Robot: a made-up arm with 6 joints. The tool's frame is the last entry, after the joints.
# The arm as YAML. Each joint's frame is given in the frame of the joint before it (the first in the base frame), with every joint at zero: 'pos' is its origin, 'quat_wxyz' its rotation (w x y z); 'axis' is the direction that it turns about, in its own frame. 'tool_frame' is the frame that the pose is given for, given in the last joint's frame.
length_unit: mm
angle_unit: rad
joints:
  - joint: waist
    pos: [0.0, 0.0, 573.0]
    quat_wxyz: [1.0, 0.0, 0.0, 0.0]
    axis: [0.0, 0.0, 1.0]
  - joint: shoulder
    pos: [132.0, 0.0, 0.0]
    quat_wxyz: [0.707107, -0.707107, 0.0, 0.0]
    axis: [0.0, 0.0, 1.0]
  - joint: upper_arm
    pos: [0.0, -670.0, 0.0]
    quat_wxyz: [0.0, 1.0, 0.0, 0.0]
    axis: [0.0, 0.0, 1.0]
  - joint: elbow
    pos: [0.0, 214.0, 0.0]
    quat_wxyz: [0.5, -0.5, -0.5, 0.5]
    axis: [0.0, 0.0, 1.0]
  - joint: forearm
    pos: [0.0, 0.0, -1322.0]
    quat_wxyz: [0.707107, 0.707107, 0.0, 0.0]
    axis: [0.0, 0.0, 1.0]
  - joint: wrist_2
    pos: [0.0, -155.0, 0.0]
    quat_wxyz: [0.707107, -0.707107, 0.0, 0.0]
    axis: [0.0, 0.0, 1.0]
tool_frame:
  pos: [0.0, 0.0, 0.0]
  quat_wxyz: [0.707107, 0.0, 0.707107, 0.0]
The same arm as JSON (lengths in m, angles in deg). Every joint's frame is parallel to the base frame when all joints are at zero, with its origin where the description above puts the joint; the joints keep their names.
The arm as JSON. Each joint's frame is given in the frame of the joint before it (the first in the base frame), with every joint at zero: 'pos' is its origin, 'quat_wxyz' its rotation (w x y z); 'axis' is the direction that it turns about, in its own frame. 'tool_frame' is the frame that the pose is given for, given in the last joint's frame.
{
  "length_unit": "m",
  "angle_unit": "deg",
  "joints": [
    {
      "joint": "waist",
      "pos": [
        0.0,
        0.0,
        0.573
      ],
      "quat_wxyz": [
        1.0,
        0.0,
        0.0,
        0.0
      ],
      "axis": [
        0.0,
        0.0,
        1.0
      ]
    },
    {
      "joint": "shoulder",
      "pos": [
        0.132,
        0.0,
        0.0
      ],
      "quat_wxyz": [
        1.0,
        0.0,
        0.0,
        0.0
      ],
      "axis": [
        0.0,
        1.0,
        0.0
      ]
    },
    {
      "joint": "upper_arm",
      "pos": [
        0.0,
        0.0,
        0.67
      ],
      "quat_wxyz": [
        1.0,
        0.0,
        0.0,
        0.0
      ],
      "axis": [
        0.0,
        -1.0,
        0.0
      ]
    },
    {
      "joint": "elbow",
      "pos": [
        0.0,
        0.0,
        0.214
      ],
      "quat_wxyz": [
        1.0,
        0.0,
        0.0,
        0.0
      ],
      "axis": [
        -1.0,
        0.0,
        0.0
      ]
    },
    {
      "joint": "forearm",
      "pos": [
        1.322,
        0.0,
        0.0
      ],
      "quat_wxyz": [
        1.0,
        0.0,
        0.0,
        0.0
      ],
      "axis": [
        0.0,
        -1.0,
        0.0
      ]
    },
    {
      "joint": "wrist_2",
      "pos": [
        0.155,
        0.0,
        0.0
      ],
      "quat_wxyz": [
        1.0,
        0.0,
        0.0,
        0.0
      ],
      "axis": [
        -1.0,
        0.0,
        0.0
      ]
    }
  ],
  "tool_frame": {
    "pos": [
      0.0,
      0.0,
      0.0
    ],
    "quat_wxyz": [
      1.0,
      0.0,
      0.0,
      0.0
    ]
  }
}

